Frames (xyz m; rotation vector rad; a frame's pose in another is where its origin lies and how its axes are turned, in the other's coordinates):
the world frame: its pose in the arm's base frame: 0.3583 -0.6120 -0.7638 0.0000 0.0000 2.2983
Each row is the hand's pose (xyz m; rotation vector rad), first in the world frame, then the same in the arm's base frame.
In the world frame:
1: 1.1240 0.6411 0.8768 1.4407 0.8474 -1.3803
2: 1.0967 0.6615 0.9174 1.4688 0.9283 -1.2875
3: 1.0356 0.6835 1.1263 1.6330 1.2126 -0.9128
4: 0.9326 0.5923 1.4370 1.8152 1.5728 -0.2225
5: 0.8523 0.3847 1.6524 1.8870 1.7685 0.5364
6: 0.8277 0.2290 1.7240 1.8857 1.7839 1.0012
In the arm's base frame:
1: -0.8680 -0.1989 0.1130 -0.1664 1.5059 0.4372
2: -0.8650 -0.2328 0.1536 -0.2260 1.5810 0.4819
3: -0.8408 -0.2931 0.3625 -0.4237 1.9213 0.6039
4: -0.7042 -0.3094 0.6732 -0.7396 2.4576 0.8007
5: -0.4958 -0.2313 0.8886 0.9241 -2.6860 -0.9175
6: -0.3632 -0.1461 0.9602 0.8242 -2.3597 -0.8386

